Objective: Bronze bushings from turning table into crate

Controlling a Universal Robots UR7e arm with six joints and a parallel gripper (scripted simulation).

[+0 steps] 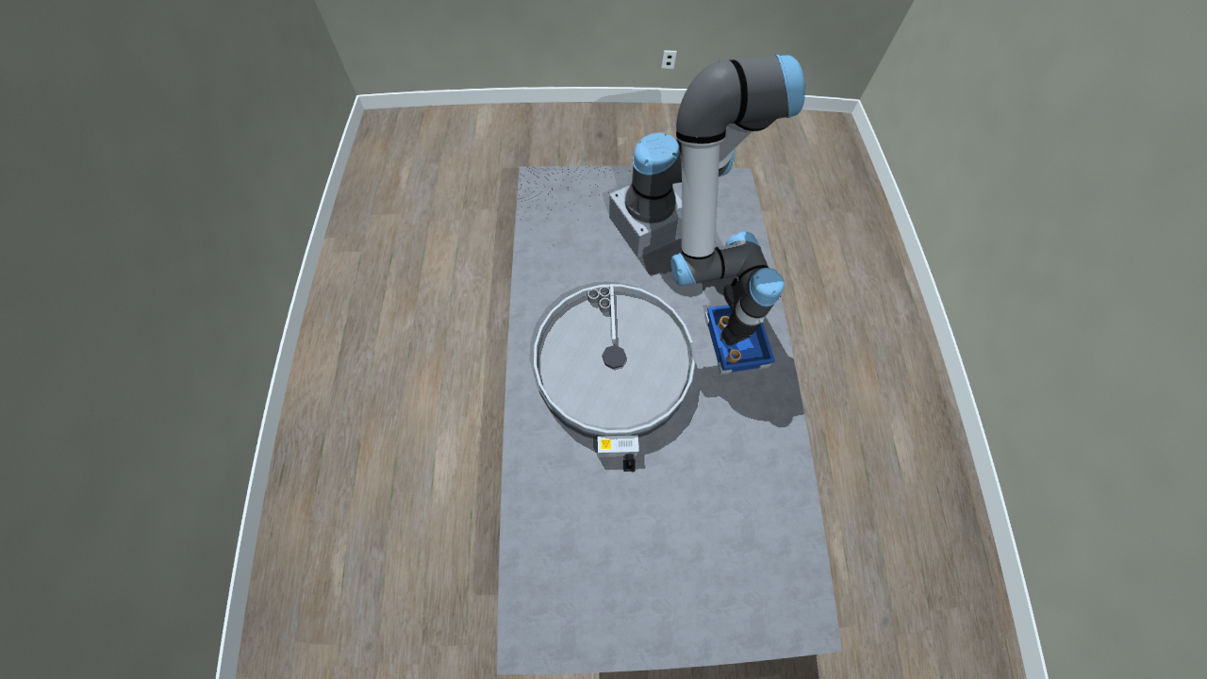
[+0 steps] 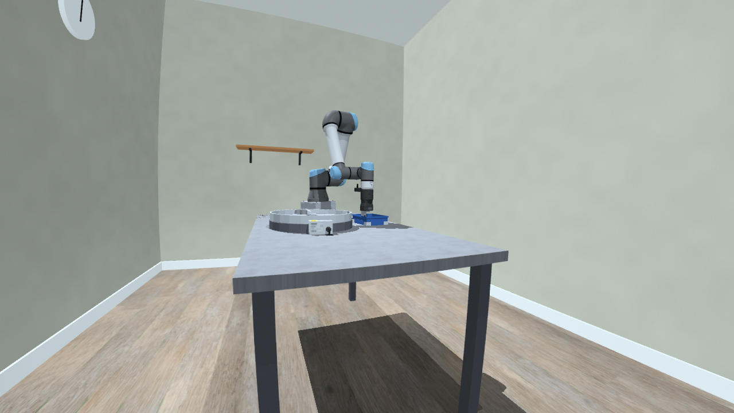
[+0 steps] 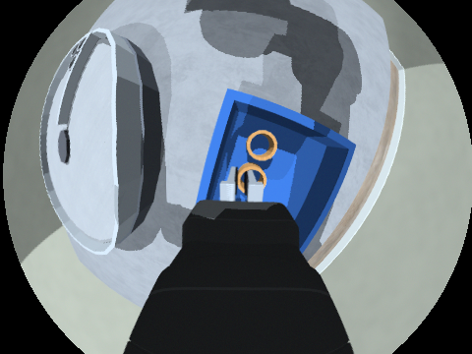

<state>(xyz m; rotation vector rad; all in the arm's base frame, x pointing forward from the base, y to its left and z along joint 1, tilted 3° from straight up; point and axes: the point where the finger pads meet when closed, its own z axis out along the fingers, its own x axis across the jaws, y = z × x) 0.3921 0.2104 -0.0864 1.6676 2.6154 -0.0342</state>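
Now: hand 40 mm to the right of the blue crate, 10 mm short of it and 10 mm above it. Round my hand: round turning table 320 mm to the right, 90 mm ahead, 20 mm above.
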